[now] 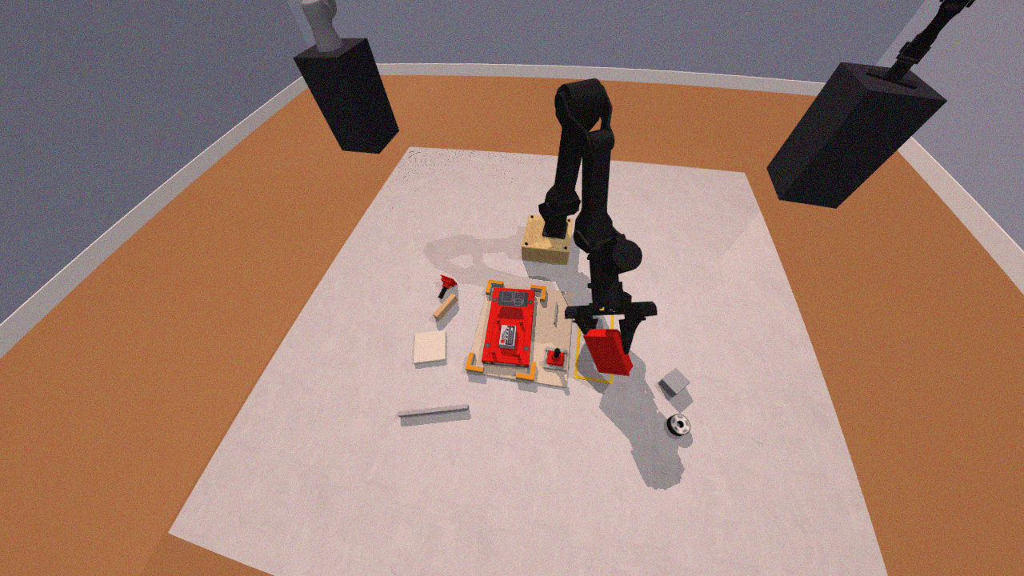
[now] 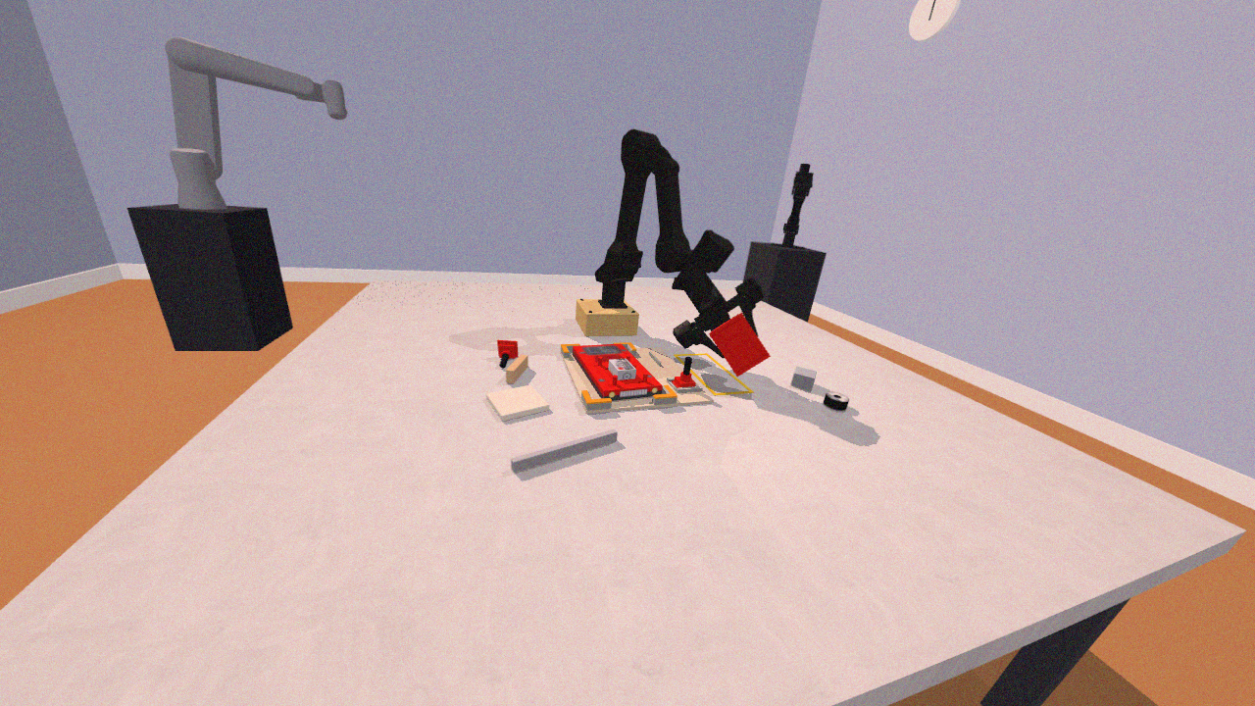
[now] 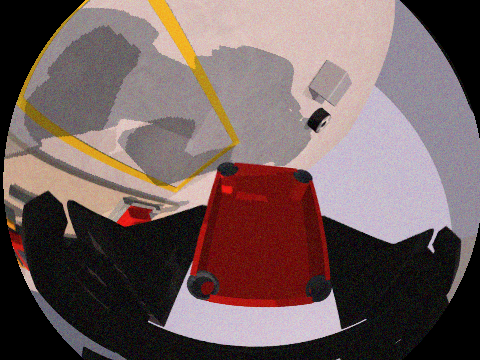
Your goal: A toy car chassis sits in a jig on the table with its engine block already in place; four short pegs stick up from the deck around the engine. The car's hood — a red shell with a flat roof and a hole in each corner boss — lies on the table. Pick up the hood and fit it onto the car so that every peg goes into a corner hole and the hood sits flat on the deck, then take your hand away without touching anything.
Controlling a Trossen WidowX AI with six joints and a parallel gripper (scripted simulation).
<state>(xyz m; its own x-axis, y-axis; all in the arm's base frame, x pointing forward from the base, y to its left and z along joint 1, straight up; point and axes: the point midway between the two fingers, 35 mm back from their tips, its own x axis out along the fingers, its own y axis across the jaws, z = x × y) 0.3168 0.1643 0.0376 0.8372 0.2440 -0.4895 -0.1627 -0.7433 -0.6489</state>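
Now: gripper tip 1 cm to the left of the red hood and 1 cm below it. Also, from my gripper tip: grey block (1 cm ahead, 15 cm to the left, 6 cm below); then black-and-white wheel (10 cm ahead, 16 cm to the left, 7 cm below); then grey engine block (1 cm behind, 22 cm to the right, 5 cm below).
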